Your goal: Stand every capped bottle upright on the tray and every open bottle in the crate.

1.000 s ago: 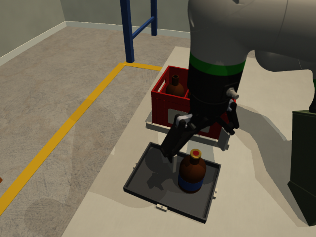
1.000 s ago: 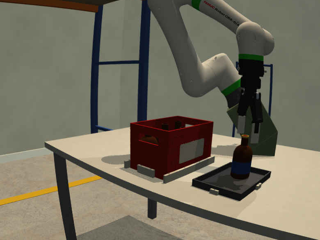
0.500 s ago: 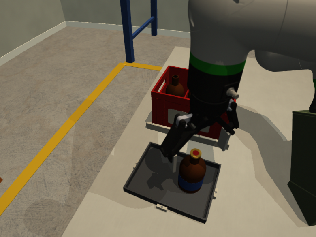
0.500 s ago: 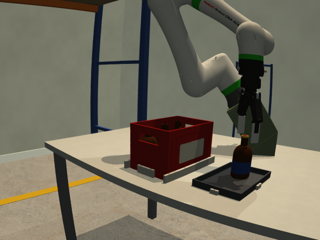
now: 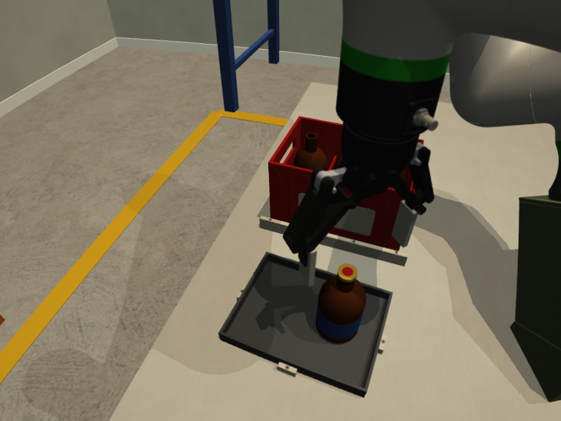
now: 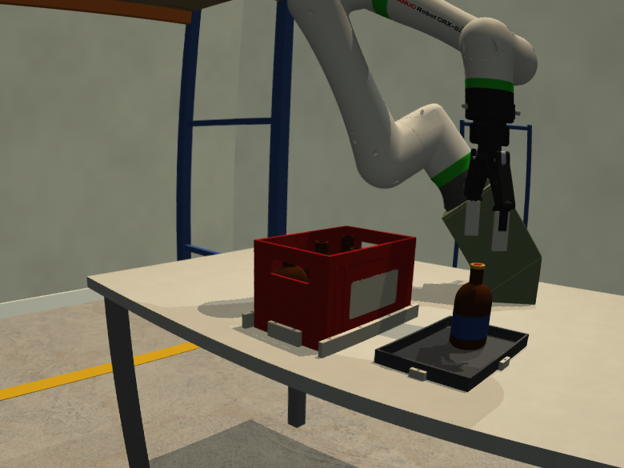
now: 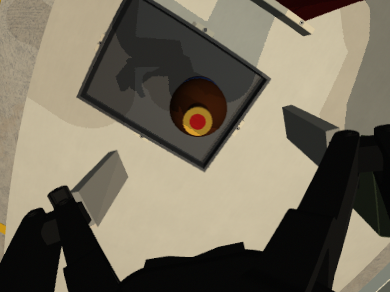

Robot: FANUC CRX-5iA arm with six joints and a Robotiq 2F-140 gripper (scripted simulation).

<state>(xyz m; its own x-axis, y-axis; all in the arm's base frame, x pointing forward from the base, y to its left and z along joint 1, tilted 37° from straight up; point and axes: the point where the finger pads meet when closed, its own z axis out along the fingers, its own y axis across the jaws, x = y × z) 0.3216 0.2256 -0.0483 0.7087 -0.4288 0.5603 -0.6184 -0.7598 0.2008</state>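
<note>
The capped bottle lies 12 cm below my hand, 1 cm to the right of it and 1 cm ahead of it. Round my hand: red crate: 28 cm to the right, 13 cm below, 8 cm ahead; dark tray: 20 cm below, 6 cm ahead.
</note>
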